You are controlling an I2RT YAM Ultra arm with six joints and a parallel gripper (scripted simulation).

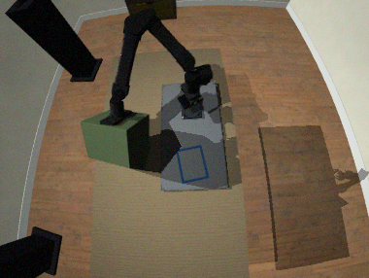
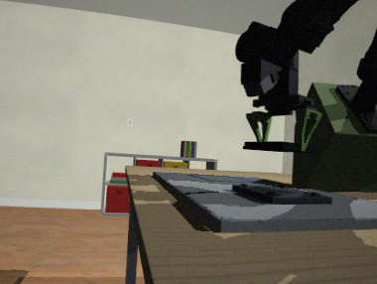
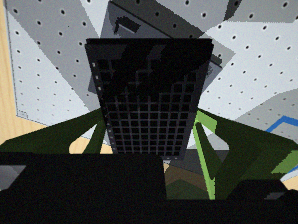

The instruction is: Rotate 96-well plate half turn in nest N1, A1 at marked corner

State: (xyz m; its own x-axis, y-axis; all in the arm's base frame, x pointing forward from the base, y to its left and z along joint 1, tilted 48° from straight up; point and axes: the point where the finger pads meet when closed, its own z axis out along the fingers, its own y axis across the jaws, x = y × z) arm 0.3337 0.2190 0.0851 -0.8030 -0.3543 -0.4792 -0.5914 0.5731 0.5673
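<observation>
My gripper is now right at the black 96-well plate. Round my hand: plate nest N1: 90 mm below.
</observation>
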